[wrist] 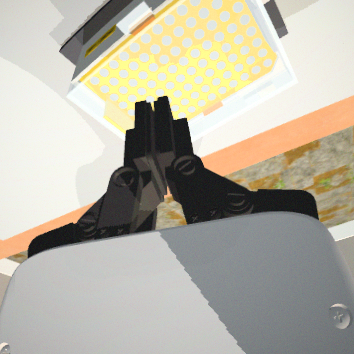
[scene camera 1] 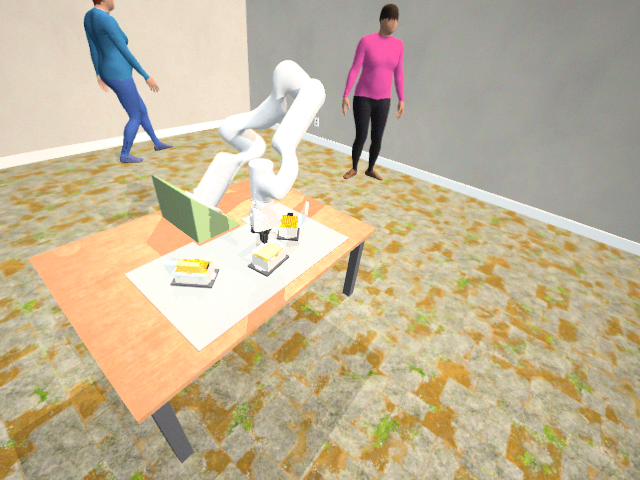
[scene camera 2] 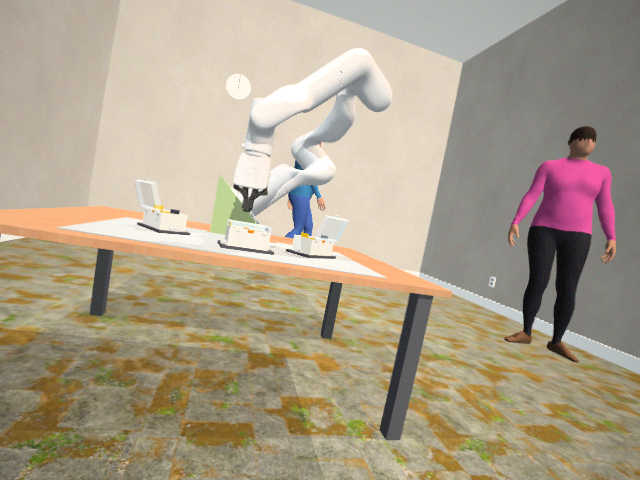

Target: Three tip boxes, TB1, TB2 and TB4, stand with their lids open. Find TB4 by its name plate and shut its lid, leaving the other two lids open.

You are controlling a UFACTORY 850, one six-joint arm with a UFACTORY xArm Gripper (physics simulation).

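Three white tip boxes stand on dark bases. The middle box (scene camera 1: 267, 261) (scene camera 2: 247, 238) (wrist: 200, 55) has a clear lid lying low over its yellow tip rack; whether it is fully down I cannot tell. The left box (scene camera 1: 194, 274) (scene camera 2: 168, 222) and the right box (scene camera 1: 287, 230) (scene camera 2: 316, 247) have their lids (scene camera 1: 306, 211) (scene camera 2: 147, 193) (scene camera 2: 333, 228) standing up, open. A name plate (wrist: 100, 41) shows on the middle box in the wrist view, but I cannot read it. My gripper (scene camera 1: 264, 241) (scene camera 2: 248, 209) (wrist: 158, 120) is shut and empty, just above the middle box's arm-side edge.
A green upright panel (scene camera 1: 178, 211) (scene camera 2: 223, 211) stands on the table (scene camera 1: 93, 289) (scene camera 2: 423, 286) beside the arm's base. The boxes stand on a light grey mat (scene camera 1: 206, 320) (scene camera 2: 356, 268). Two people (scene camera 1: 379, 67) (scene camera 1: 111, 56) stand on the floor away from the table.
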